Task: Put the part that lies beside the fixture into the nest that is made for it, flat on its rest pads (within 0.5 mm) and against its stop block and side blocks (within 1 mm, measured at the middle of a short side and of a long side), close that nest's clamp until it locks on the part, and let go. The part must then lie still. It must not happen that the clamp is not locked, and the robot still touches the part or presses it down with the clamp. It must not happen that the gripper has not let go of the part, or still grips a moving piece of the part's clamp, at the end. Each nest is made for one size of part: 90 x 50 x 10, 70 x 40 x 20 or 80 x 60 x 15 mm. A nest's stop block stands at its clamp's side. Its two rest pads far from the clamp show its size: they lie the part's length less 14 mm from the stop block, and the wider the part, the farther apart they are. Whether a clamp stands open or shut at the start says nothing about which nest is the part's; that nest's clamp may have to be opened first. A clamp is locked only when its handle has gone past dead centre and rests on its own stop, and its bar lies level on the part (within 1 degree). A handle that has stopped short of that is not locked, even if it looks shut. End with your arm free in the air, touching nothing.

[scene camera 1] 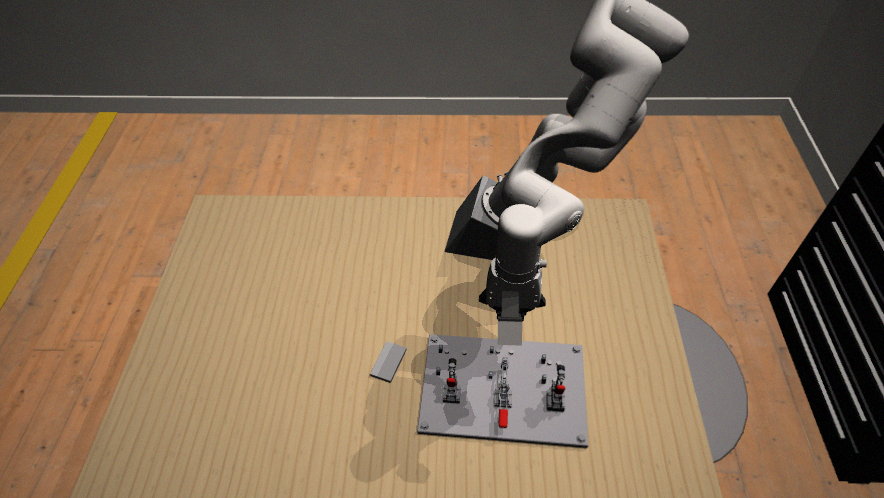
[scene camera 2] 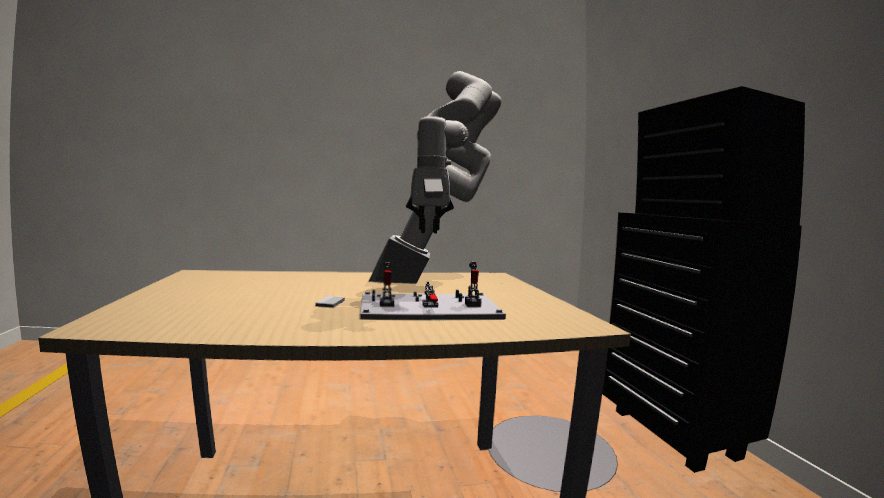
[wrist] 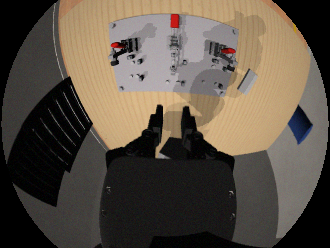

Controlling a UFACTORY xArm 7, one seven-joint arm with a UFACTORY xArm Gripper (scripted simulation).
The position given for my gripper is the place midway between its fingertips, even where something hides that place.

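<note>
My gripper is there in scene camera 1 (scene camera 1: 509,320), and I find it in scene camera 2 (scene camera 2: 429,232) and in the wrist view (wrist: 172,113) too. I also see a grey flat part (scene camera 1: 392,354).
</note>
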